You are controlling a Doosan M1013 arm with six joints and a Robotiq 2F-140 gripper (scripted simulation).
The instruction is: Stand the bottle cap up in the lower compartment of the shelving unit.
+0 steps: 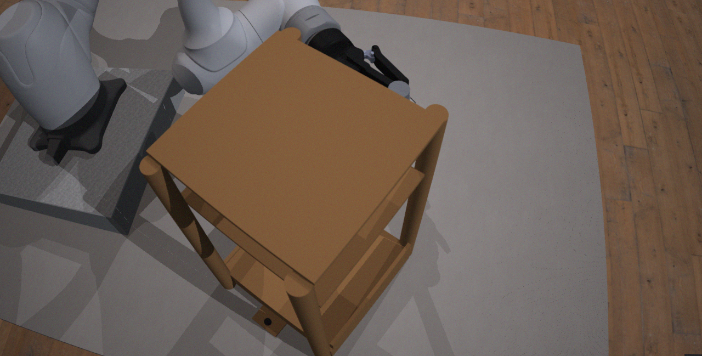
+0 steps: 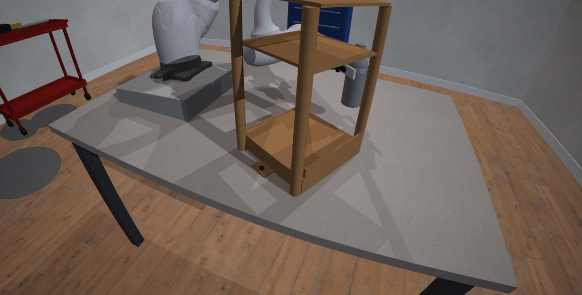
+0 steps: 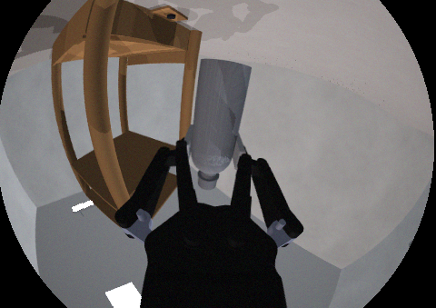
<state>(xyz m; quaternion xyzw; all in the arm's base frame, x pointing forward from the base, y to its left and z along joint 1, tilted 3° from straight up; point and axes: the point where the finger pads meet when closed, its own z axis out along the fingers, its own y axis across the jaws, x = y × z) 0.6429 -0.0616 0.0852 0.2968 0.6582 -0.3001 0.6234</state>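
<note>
Now: hand 1 cm below the grey bottle. Round my hand: brown shelving unit (11 cm behind, 18 cm to the right, 1 cm above).
</note>
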